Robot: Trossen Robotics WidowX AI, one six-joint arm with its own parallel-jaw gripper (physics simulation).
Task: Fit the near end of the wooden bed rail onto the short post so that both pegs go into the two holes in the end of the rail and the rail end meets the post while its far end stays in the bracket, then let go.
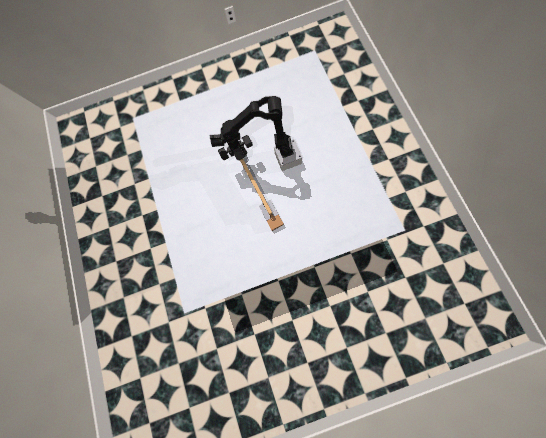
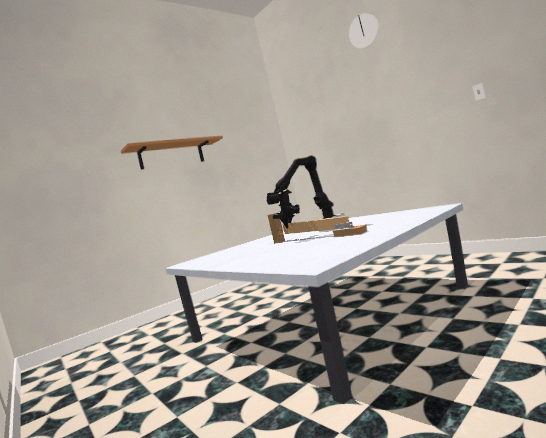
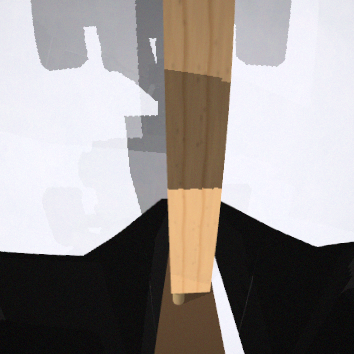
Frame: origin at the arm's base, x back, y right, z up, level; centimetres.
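Seen in the pictures: gripper, between the fingertips: (image 2: 288, 228) (image 3: 187, 206); arm's base, origin of its link: (image 1: 286, 151) (image 2: 329, 217).
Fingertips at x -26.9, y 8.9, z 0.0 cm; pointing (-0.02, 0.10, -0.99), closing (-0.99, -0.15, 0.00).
Offsets run from my fingertips to a thing's top centre. "pt": to the spot under its first point. Level surfaces: height alone.
The wooden rail @(dx +2.9, dy -18.6, dz +2.7 cm) (image 1: 259, 190) (image 2: 322, 225) (image 3: 197, 125) runs from my gripper to the bracket @(pt dx +6.4, dy -41.8, dz -4.5 cm) (image 1: 272, 217) on an orange-brown block @(dx +6.1, dy -40.1, dz -4.5 cm) (image 1: 276, 224) (image 2: 351, 231). Its far end appears to be at the bracket, but how it sits is too small to tell. My gripper (image 1: 242, 158) (image 2: 287, 224) (image 3: 187, 206) is shut on the rail close to its near end. The short upright post @(pt dx -3.4, dy +8.5, dz -0.7 cm) (image 2: 275, 231) (image 3: 190, 330) stands beyond that end. One peg @(pt dx -0.6, dy +6.9, dz +0.8 cm) (image 3: 178, 299) shows in a small gap between rail end and post, near the rail's left side. The other peg and the holes are hidden.
The white table @(dz -8.0 cm) (image 1: 210, 255) (image 2: 250, 260) carries the post, block and arm base (image 1: 290, 157). The arm arches up from its base and over to the rail's near end. A wall shelf (image 2: 172, 144) hangs on the wall, away from the table.
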